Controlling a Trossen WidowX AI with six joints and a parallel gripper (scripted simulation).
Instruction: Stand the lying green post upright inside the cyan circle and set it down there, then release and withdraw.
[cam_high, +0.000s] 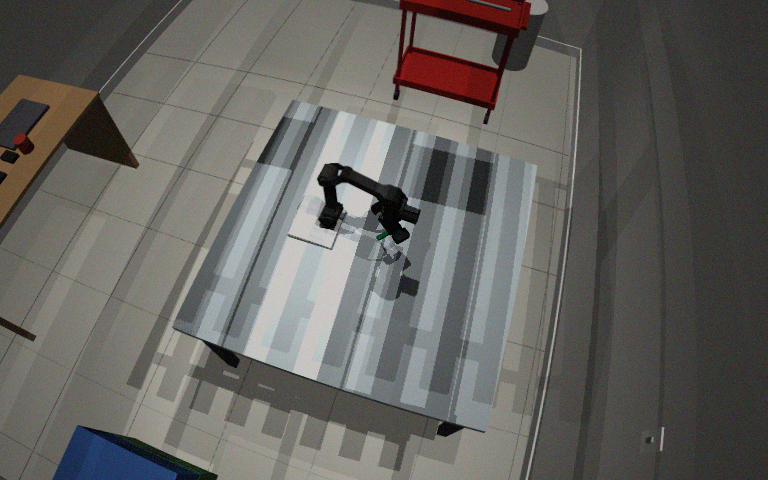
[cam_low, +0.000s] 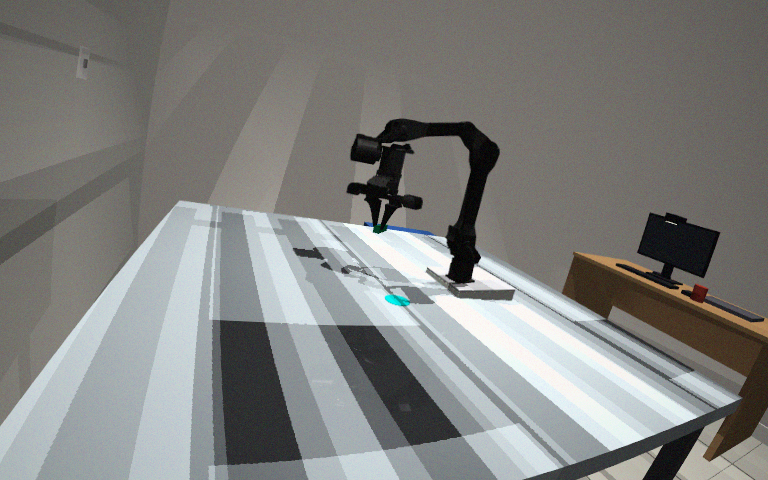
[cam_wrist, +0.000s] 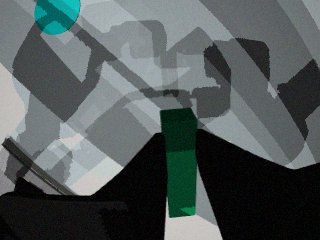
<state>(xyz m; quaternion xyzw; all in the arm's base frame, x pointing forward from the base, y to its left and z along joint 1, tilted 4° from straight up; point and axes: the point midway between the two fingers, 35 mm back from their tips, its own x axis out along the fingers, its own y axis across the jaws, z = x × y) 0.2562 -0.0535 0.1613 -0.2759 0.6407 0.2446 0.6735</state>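
My gripper tip is now 1 cm past the cyan circle, 15 cm to the right of it and 13 cm above it. From my gripper tip the other things lie so: green post: 2 cm behind, 1 cm to the right.
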